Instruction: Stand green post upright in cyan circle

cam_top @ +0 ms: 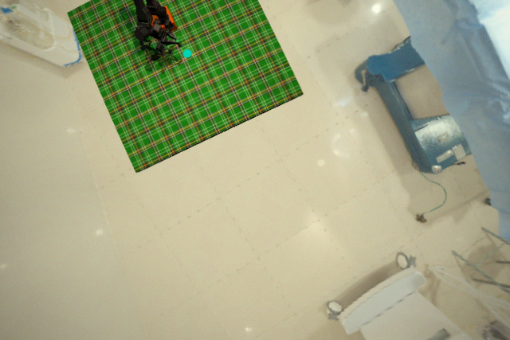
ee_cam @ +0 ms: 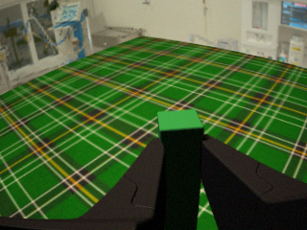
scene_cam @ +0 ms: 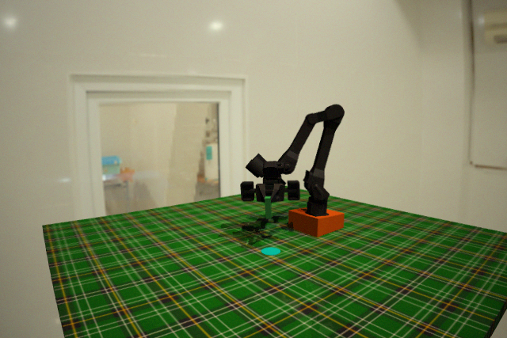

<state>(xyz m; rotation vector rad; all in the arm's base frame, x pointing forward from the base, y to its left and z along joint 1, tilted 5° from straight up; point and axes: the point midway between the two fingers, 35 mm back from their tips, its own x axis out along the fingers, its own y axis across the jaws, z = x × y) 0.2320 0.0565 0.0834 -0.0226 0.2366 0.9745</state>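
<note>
Now: the cyan circle 10 mm behind my gripper tip and 160 mm below it. The rest, counted from my gripper tip: green post: 20 mm below.
</note>
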